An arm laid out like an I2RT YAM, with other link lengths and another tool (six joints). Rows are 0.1 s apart.
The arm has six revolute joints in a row. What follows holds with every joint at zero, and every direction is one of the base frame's.
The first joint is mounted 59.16 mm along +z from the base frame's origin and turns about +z.
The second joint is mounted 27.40 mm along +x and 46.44 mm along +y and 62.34 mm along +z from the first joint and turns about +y.
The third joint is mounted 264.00 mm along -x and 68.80 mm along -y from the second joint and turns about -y.
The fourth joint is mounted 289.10 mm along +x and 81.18 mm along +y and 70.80 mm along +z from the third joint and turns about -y.
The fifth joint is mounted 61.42 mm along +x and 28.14 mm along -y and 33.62 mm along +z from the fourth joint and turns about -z.
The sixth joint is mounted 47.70 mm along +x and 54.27 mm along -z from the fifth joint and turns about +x.
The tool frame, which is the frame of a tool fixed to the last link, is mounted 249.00 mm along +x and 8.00 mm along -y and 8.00 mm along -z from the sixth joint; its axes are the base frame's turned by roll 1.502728, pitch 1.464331 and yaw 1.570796 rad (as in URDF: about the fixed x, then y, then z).
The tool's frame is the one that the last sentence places.
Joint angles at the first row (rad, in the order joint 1, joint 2, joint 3, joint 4, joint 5, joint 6):
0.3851 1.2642 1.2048 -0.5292 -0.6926 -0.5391
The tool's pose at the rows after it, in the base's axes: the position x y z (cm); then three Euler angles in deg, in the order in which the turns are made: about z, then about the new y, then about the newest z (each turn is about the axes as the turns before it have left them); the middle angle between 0 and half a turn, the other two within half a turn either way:
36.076 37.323 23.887 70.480 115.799 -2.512
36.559 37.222 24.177 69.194 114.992 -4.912
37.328 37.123 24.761 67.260 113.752 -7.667
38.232 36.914 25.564 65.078 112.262 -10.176
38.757 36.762 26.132 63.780 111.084 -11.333
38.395 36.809 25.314 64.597 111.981 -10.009
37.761 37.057 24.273 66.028 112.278 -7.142
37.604 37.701 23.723 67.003 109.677 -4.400
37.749 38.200 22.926 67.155 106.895 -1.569
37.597 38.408 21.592 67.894 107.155 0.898
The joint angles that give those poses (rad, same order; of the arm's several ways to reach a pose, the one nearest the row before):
0.3925 1.2536 1.1872 -0.5179 -0.6724 -0.5737
0.3930 1.2399 1.1668 -0.4818 -0.6600 -0.5867
0.3964 1.2247 1.1456 -0.4327 -0.6375 -0.5921
0.3981 1.2097 1.1274 -0.3825 -0.6121 -0.5914
0.3982 1.1981 1.1128 -0.3472 -0.5982 -0.5838
0.3978 1.2034 1.1091 -0.3625 -0.6062 -0.5807
0.3974 1.2034 1.0861 -0.3573 -0.6258 -0.5507
0.3959 1.1917 1.0152 -0.2540 -0.6548 -0.4800
0.3968 1.1833 0.9330 -0.1258 -0.6687 -0.3945
0.3969 1.1970 0.9078 -0.0999 -0.6786 -0.3637

